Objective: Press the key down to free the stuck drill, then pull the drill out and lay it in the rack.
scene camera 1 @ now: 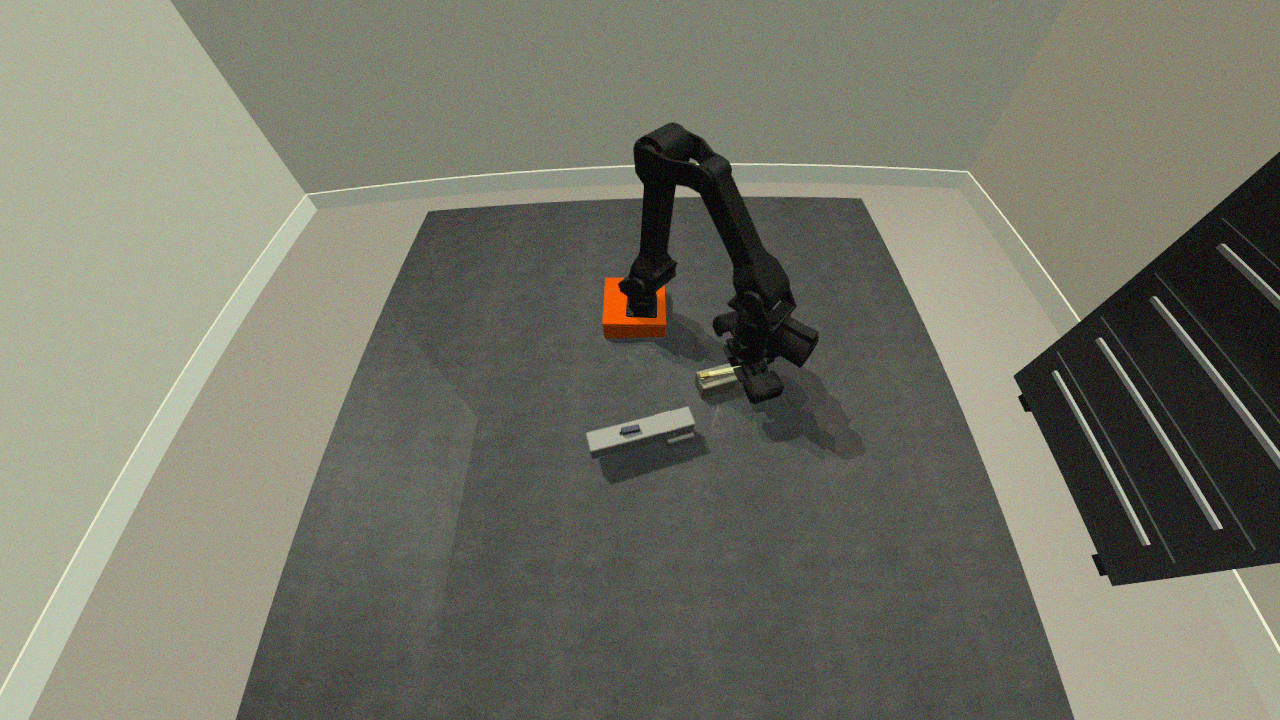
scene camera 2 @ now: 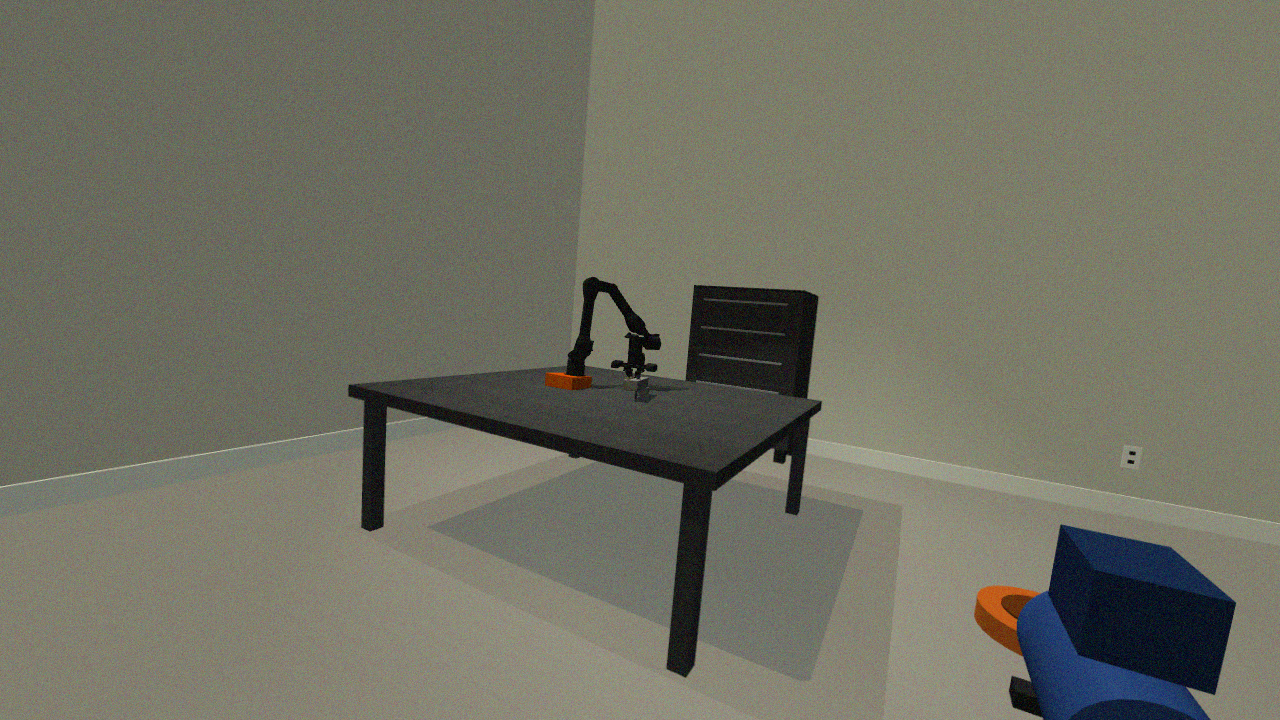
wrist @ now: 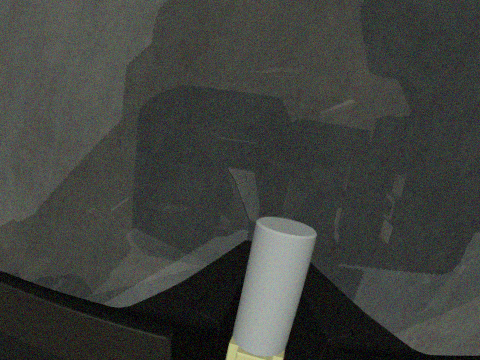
Labels:
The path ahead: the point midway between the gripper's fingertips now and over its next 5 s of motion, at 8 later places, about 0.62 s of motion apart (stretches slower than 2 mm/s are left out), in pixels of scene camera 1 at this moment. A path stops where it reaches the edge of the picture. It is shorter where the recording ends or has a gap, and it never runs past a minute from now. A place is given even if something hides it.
The gripper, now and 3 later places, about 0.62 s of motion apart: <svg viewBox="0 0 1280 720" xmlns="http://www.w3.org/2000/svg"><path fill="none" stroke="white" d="M740 378L739 376L745 360L650 424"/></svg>

